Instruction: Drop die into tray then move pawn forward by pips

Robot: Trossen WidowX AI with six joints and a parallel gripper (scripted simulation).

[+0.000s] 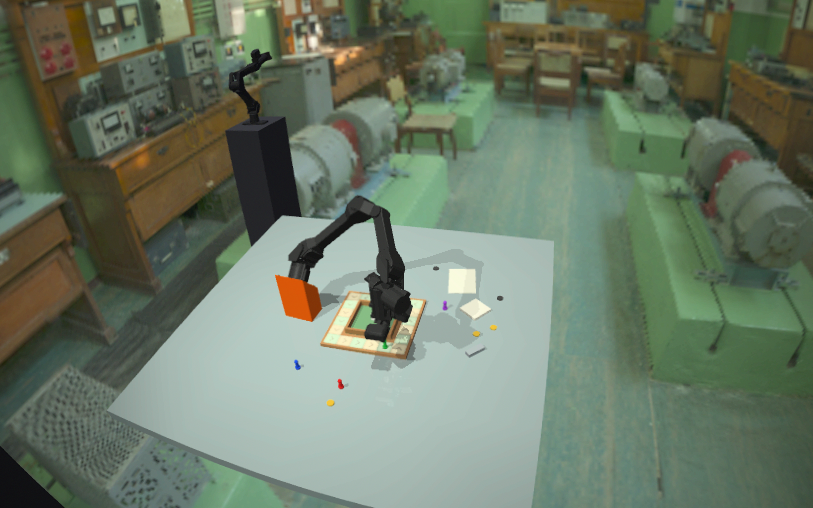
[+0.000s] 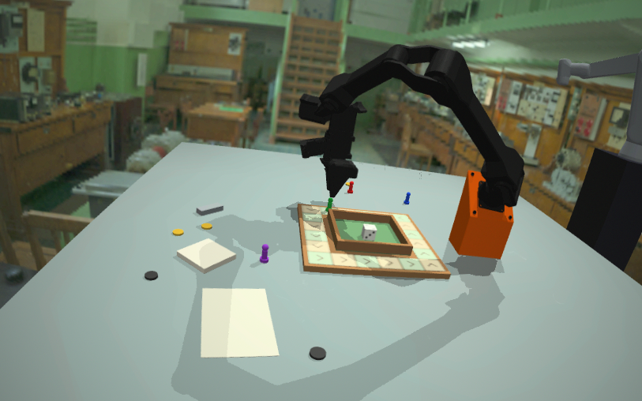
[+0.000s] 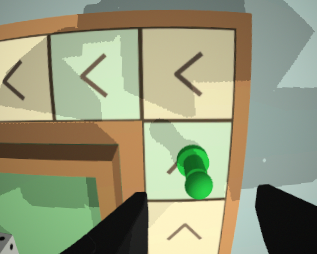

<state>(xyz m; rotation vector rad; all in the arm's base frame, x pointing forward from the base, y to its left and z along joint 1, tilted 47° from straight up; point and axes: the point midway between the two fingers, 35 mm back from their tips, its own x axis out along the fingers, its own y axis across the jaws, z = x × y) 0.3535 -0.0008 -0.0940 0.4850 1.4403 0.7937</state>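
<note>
The green pawn is 30 mm below my gripper tip. Also, from my gripper tip: red pawn (190 mm to the right, 60 mm behind, 40 mm below); white die (120 mm to the left, 90 mm behind, 30 mm below); purple pawn (250 mm to the left, 110 mm ahead, 40 mm below).
</note>
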